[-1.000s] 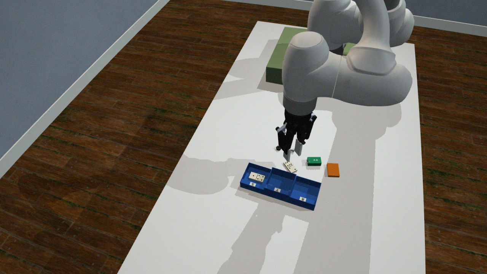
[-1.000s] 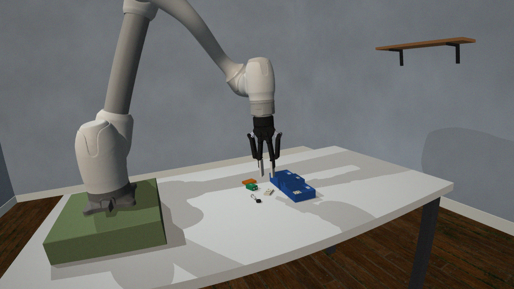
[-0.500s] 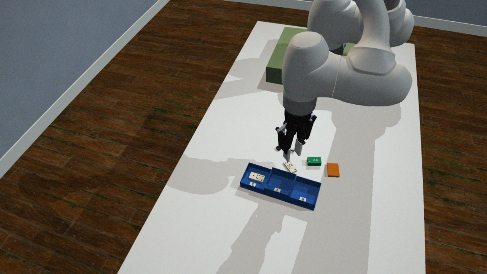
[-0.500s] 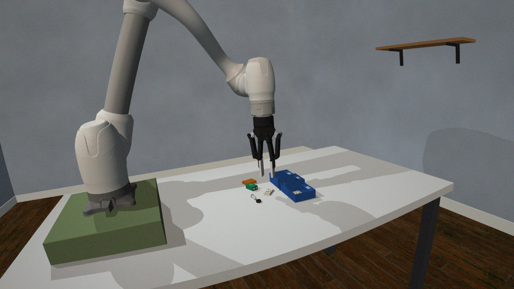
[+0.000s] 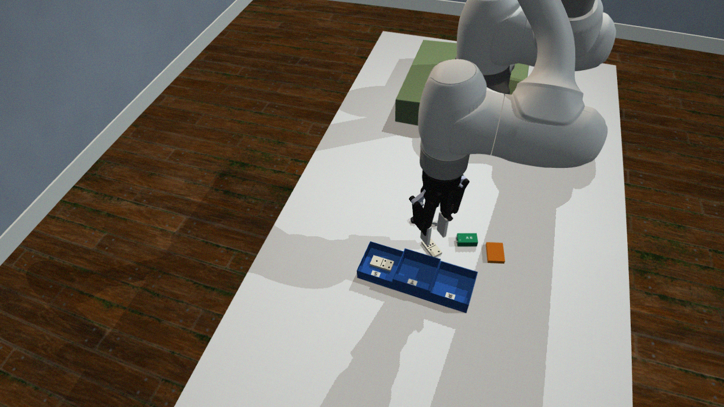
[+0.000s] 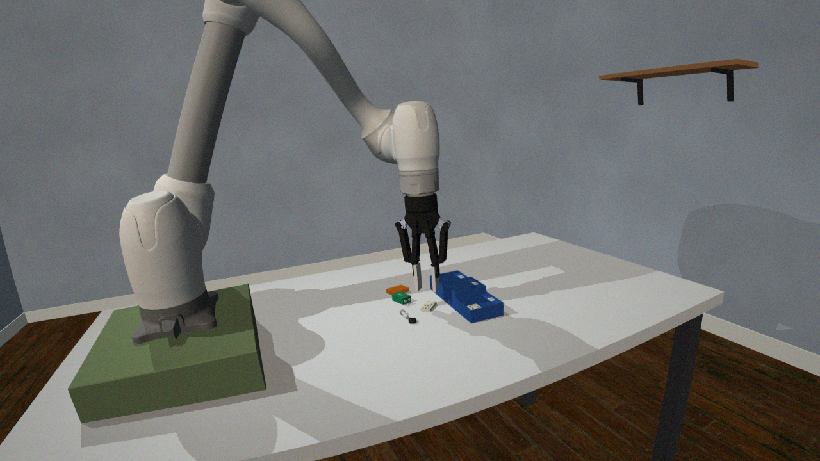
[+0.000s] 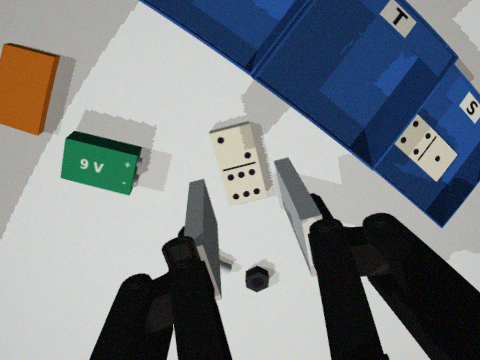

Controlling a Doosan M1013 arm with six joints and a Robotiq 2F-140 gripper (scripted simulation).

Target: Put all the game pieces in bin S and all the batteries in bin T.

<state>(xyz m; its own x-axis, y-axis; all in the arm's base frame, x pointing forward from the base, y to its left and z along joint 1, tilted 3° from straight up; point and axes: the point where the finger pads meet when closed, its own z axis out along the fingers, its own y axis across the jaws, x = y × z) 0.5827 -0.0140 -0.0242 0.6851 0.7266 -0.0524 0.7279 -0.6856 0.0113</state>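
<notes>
My gripper is now 7 cm above the cream domino. Round my hand: grey bolt: 7 cm below, 7 cm behind, 1 cm to the right; green 9 V battery: 7 cm to the left, 7 cm below, 4 cm behind; blue three-compartment bin: 9 cm ahead, 6 cm below, 1 cm to the right.
</notes>
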